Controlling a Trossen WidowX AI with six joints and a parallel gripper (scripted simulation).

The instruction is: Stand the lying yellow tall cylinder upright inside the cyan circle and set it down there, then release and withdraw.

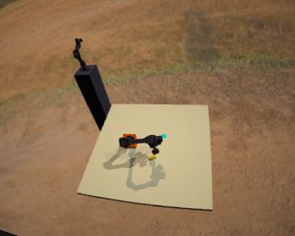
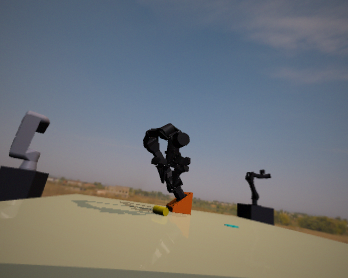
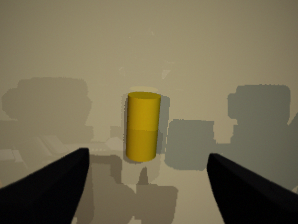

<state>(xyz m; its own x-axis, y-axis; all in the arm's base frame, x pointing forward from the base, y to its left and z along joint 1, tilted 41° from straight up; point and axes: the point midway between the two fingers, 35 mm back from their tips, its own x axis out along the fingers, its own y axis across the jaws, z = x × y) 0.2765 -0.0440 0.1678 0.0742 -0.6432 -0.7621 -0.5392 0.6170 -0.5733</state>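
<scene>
Right now my gripper tip is 20 mm past the yellow cylinder, 10 mm to the left of it and 110 mm above it. Also, from my gripper tip: cyan circle (50 mm ahead, 280 mm to the left, 120 mm below).
</scene>
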